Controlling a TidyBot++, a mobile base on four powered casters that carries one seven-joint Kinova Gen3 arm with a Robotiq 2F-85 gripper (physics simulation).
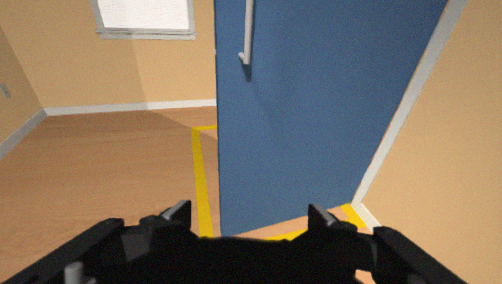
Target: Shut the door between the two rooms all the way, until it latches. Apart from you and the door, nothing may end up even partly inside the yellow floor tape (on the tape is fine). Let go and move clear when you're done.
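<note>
The blue door stands ajar, hinged on the right by the white door frame. A gap at its left edge shows the other room. The lower part of its pale upright bar handle shows near the top, close to the door's free edge. My gripper is open and empty, back from the door and below the handle. Yellow floor tape runs along the floor left of the door and under it, with a corner at the door frame's foot.
Through the gap are a wood floor, a tan wall with a white baseboard, and a window. A tan wall rises close on the right, with a baseboard at its foot. A small plate is on the far left wall.
</note>
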